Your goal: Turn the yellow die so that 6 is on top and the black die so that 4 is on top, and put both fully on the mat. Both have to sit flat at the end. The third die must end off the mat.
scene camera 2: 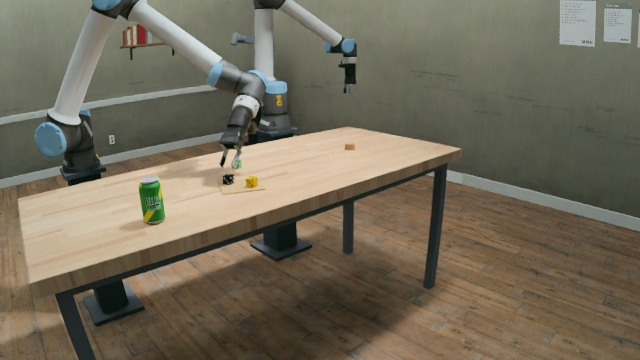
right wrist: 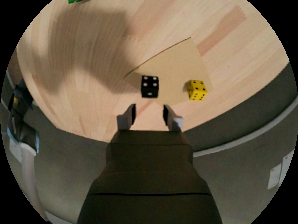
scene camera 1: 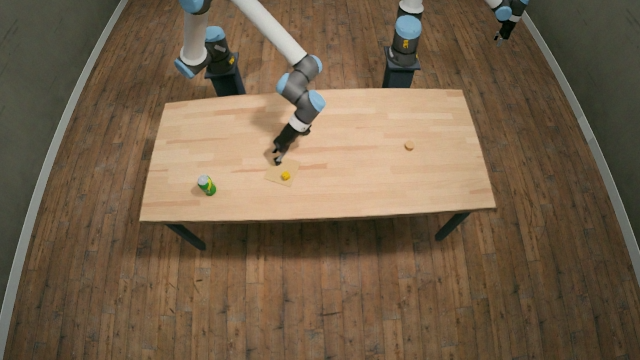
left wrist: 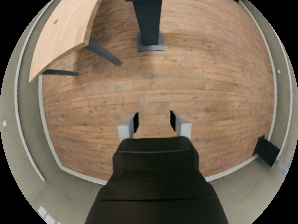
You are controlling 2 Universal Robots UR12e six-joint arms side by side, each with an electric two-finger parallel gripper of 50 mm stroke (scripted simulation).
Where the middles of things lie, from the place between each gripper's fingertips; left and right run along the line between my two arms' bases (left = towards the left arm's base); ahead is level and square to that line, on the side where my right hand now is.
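Labels:
I see the tan mat (right wrist: 175, 66), and I consider how my right gripper (scene camera 2: 226, 166) stands to it. The gripper is 7 cm above the mat, 1 cm to the right of it and 5 cm short of it.

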